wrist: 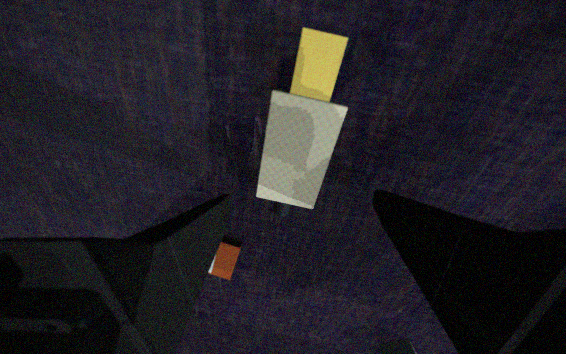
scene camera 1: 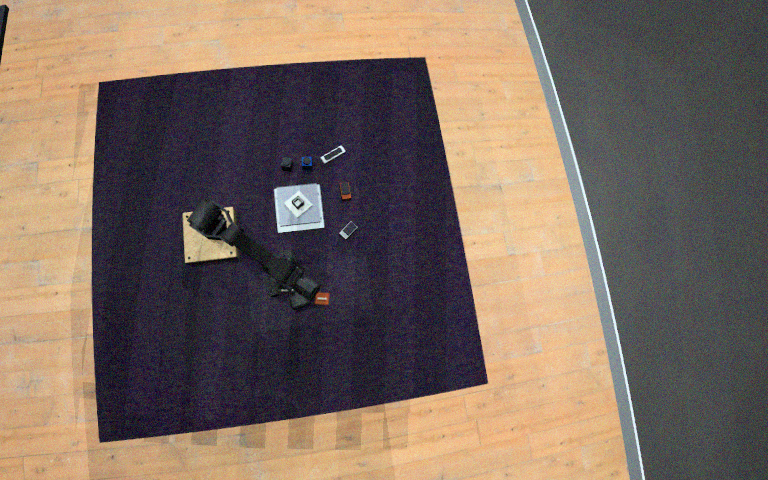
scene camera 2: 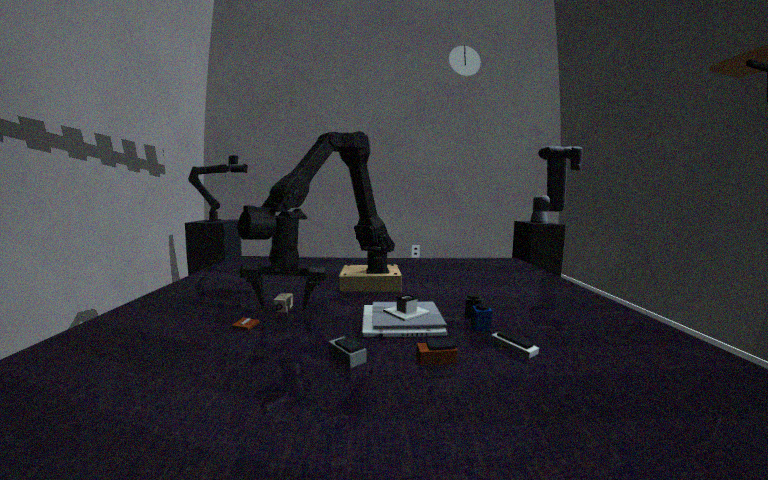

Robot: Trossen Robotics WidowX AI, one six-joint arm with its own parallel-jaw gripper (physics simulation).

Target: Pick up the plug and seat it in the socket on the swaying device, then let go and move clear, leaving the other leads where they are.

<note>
My gripper is open and holds nothing. Also in view: a plug. Further things: a device.
My gripper also shows in the wrist view.
</note>
